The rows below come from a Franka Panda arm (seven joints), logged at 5 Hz.
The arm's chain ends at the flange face. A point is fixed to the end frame.
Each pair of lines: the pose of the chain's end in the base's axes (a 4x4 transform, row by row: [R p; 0 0 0 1], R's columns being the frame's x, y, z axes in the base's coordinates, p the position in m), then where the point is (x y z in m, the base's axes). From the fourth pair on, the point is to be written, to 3 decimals.
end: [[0.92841 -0.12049 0.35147 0.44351], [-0.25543 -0.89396 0.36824 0.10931], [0.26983 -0.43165 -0.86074 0.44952], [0 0 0 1]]
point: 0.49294 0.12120 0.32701
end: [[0.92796 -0.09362 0.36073 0.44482], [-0.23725 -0.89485 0.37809 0.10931], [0.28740 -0.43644 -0.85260 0.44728], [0 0 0 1]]
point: 0.49640 0.12259 0.32580
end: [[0.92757 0.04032 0.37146 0.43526], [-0.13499 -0.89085 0.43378 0.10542], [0.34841 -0.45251 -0.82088 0.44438], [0 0 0 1]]
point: 0.49306 0.12694 0.32695
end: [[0.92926 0.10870 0.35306 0.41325], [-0.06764 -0.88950 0.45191 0.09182], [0.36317 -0.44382 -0.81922 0.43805], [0 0 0 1]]
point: 0.471 0.116 0.321
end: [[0.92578 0.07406 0.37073 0.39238], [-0.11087 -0.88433 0.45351 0.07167], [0.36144 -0.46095 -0.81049 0.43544], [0 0 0 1]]
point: 0.451 0.096 0.319
